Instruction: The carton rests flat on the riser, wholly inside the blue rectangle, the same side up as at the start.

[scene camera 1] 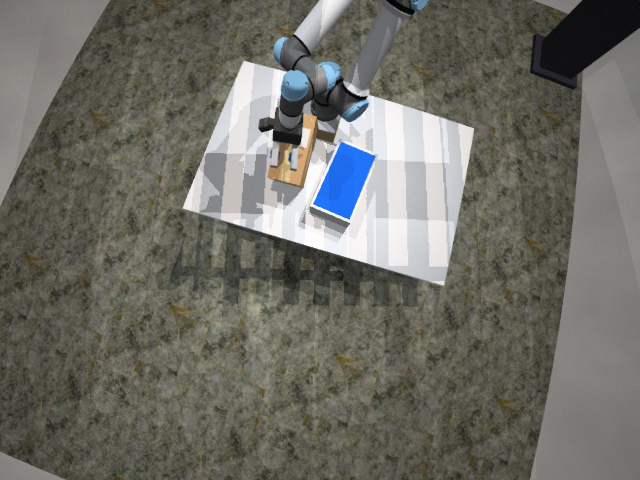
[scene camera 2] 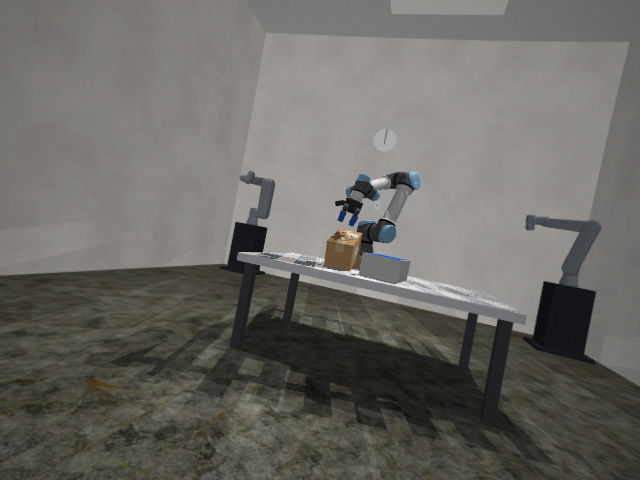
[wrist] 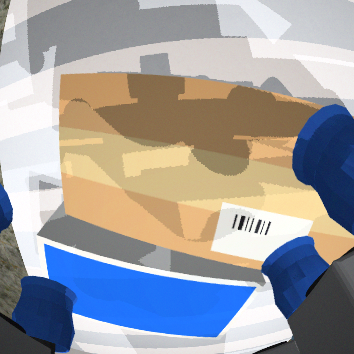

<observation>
carton: scene camera 1; scene camera 2 342,250; wrist
riser: scene camera 1; scene camera 2; wrist 121,281
same spot on carton: (scene camera 1: 283,174) = (wrist: 80,147)
same spot on riser: (scene camera 2: 395,270) = (scene camera 1: 345,224)
</observation>
